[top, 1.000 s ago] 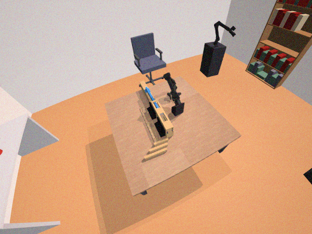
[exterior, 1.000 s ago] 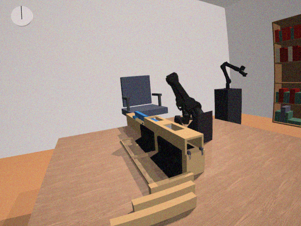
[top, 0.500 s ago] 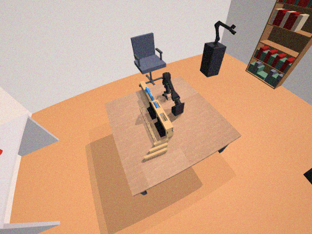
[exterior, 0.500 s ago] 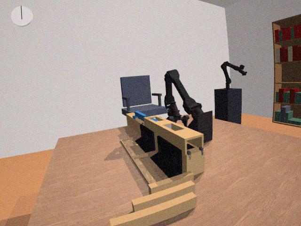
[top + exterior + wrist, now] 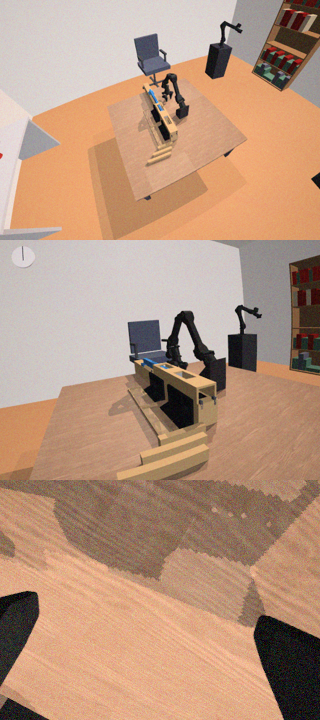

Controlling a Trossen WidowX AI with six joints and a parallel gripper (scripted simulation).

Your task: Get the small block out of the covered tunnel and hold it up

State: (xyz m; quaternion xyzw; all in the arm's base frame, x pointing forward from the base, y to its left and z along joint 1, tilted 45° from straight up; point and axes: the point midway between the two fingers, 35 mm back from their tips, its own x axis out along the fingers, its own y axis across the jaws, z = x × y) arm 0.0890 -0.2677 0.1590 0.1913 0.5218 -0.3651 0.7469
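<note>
My gripper tip is 210 mm short of the tan covered tunnel, 120 mm to the right of it and 60 mm below it. Also, from my gripper tip: small red block 180 mm ahead, 300 mm to the left, 100 mm above.
</note>
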